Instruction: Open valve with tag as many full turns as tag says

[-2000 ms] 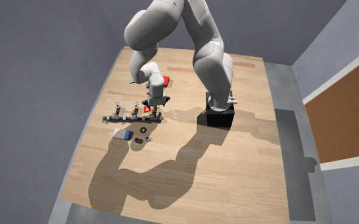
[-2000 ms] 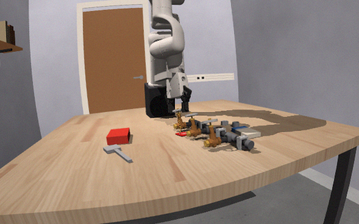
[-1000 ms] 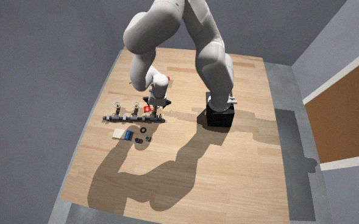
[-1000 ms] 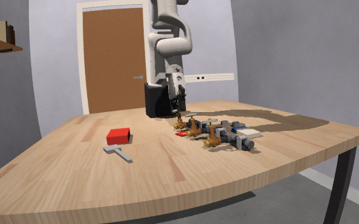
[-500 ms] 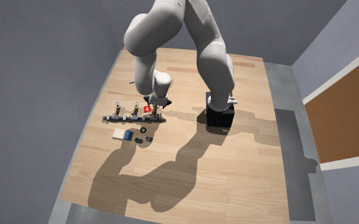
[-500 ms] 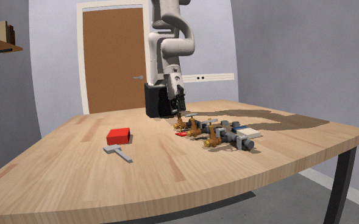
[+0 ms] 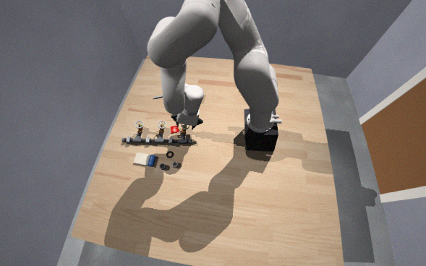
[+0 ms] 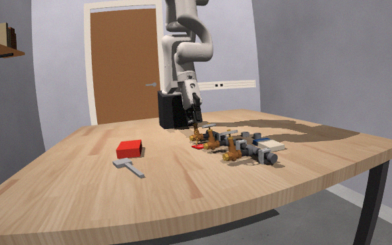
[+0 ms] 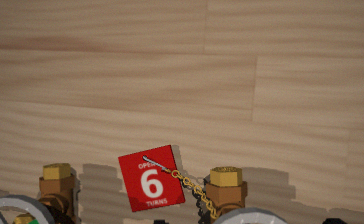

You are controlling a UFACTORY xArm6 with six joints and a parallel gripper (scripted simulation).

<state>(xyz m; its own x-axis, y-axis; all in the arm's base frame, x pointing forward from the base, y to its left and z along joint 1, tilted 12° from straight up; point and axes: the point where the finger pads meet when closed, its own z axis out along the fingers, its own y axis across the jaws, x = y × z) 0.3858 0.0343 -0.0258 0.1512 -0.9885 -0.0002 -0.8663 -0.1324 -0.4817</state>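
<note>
The red tag lies 8 cm ahead of my hand, 1 cm to the right of it and 8 cm below it. Round my hand: grey hammer-like tool (21 cm ahead, 24 cm to the right, 8 cm below); grey box (19 cm ahead, 21 cm to the left, 7 cm below); red box (5 cm ahead, 25 cm to the right, 7 cm below).
</note>
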